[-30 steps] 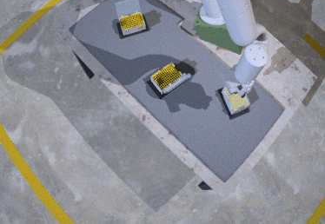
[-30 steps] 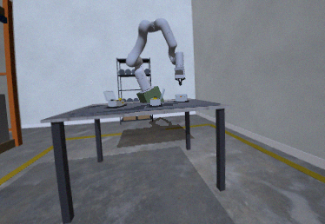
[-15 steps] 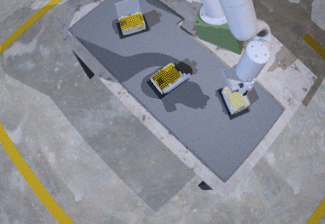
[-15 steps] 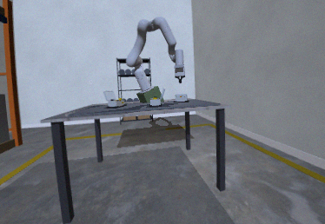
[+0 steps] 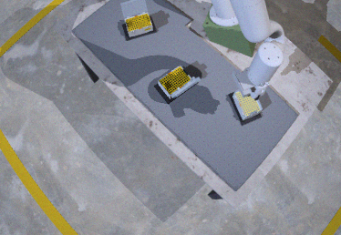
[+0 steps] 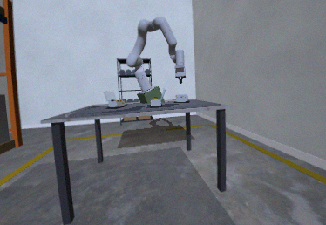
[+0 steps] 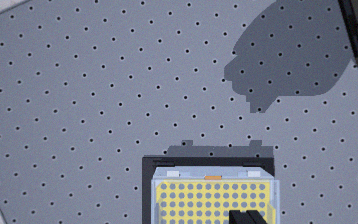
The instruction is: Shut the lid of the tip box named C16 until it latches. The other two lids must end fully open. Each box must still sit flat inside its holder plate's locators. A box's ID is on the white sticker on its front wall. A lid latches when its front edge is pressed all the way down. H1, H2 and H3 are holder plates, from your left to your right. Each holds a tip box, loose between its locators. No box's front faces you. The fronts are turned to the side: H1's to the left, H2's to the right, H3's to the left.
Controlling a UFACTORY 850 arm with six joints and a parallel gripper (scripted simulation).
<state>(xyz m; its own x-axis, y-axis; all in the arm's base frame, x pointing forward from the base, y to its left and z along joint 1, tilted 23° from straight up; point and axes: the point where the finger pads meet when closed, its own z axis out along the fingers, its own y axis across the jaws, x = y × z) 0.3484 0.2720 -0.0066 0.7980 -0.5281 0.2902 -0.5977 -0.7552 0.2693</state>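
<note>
My hand is 30 mm past the clear lid, 20 mm to the right of it and 150 mm above it. Also, from my hand: tip box: 30 mm behind, 20 mm to the left, 160 mm below.
</note>
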